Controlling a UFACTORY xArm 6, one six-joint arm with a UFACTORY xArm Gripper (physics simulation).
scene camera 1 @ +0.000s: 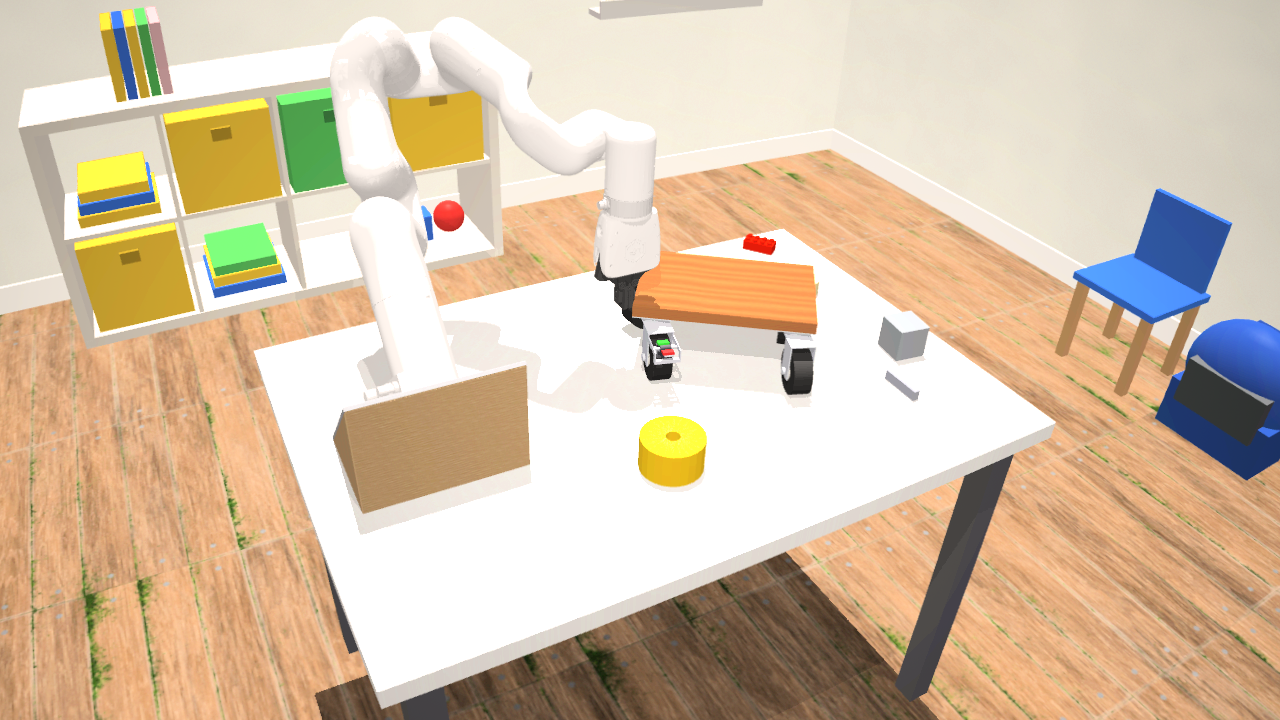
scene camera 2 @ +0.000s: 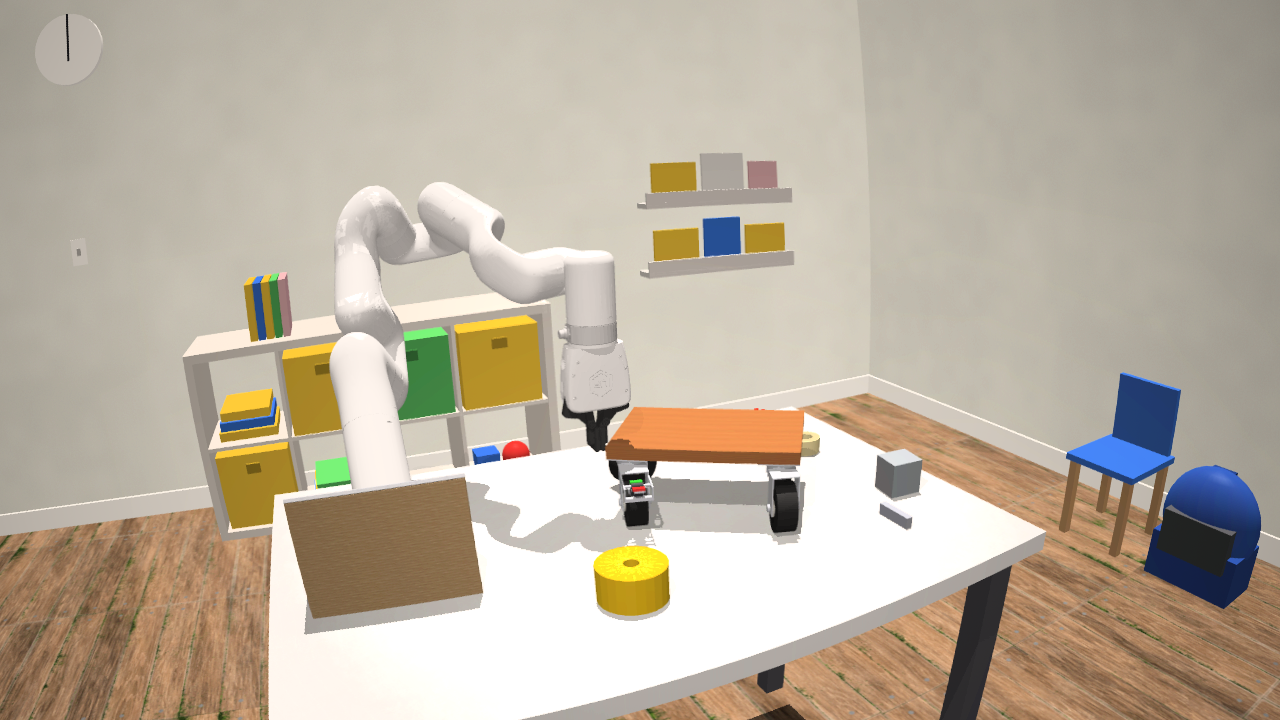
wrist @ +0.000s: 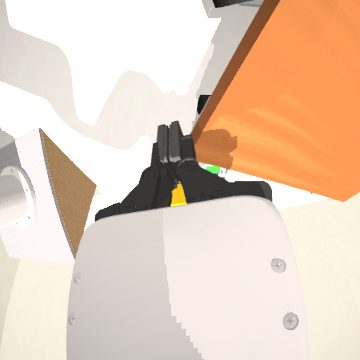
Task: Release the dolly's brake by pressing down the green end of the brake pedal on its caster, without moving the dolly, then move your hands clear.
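The dolly has an orange wooden deck and stands on black-wheeled casters. The brake pedal's green end shows on the near left caster, below the deck's left end. The pedal's red end is beside it, on the outer side. My gripper is shut and empty. It points down beside the deck's left edge, behind the pedal's caster in the scene views. In scene camera 1 its fingertips are partly hidden by the deck.
A yellow cylinder stands in front of the dolly. A brown slanted board is near the arm's base. A grey cube and a small grey bar lie right of the dolly. A red brick lies behind it.
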